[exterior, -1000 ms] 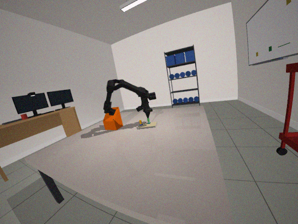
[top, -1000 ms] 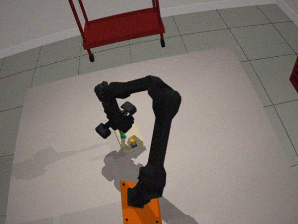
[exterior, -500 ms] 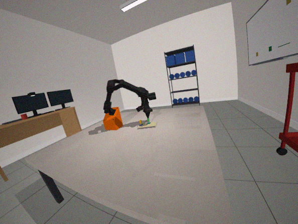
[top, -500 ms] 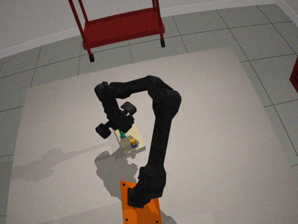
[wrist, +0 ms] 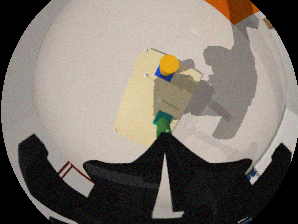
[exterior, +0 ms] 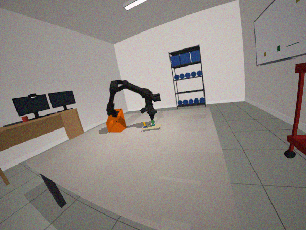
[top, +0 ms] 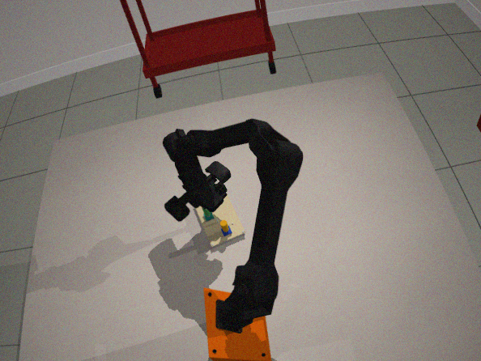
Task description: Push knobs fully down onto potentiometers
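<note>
Now: the green knob 10 mm below my gripper tip. The rest, counted from my gripper tip: orange knob: 50 mm behind, 50 mm to the right, 20 mm below.
</note>
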